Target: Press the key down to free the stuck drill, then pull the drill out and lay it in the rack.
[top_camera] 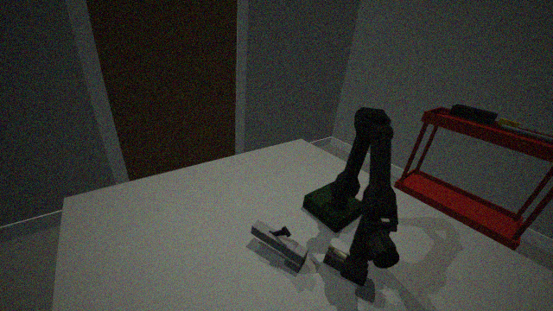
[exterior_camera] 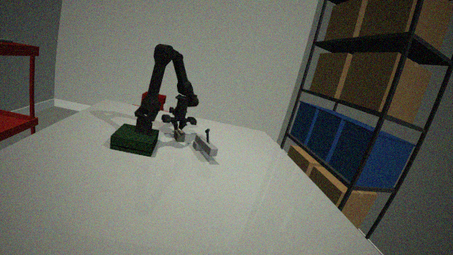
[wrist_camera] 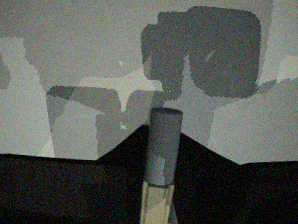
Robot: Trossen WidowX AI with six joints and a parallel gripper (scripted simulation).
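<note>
Right now the drill is 4 cm to the right of my gripper tip, 4 cm above it and 1 cm ahead of it. The rest, counted from my gripper tip: small dark key: 18 cm to the right, 15 cm ahead, 9 cm above; long grey block: 18 cm to the right, 15 cm ahead, 4 cm above.
</note>
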